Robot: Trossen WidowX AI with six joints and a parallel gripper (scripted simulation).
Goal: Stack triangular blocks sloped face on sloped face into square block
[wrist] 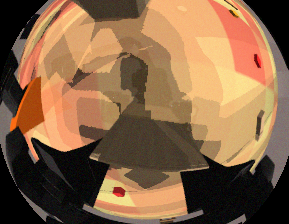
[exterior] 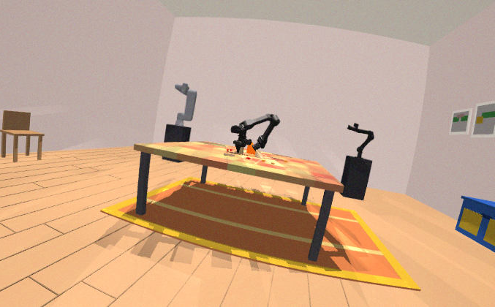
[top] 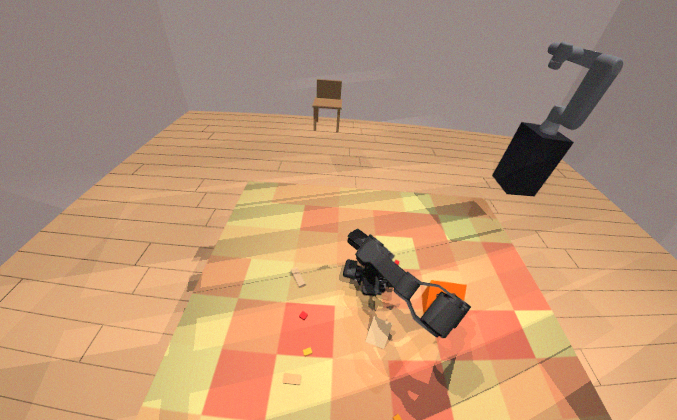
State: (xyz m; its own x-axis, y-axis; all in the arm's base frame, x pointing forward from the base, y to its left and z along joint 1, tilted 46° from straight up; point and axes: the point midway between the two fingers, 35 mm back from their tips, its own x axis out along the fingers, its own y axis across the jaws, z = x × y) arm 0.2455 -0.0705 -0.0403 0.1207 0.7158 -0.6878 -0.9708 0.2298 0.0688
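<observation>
Right now the wedge-shaped block is 1 cm to the left of my gripper tip and 1 cm above it. Round my gripper tip: brown flat piece 30 cm to the left, 23 cm ahead; then pale flat strip 25 cm ahead, 2 cm to the right.
</observation>
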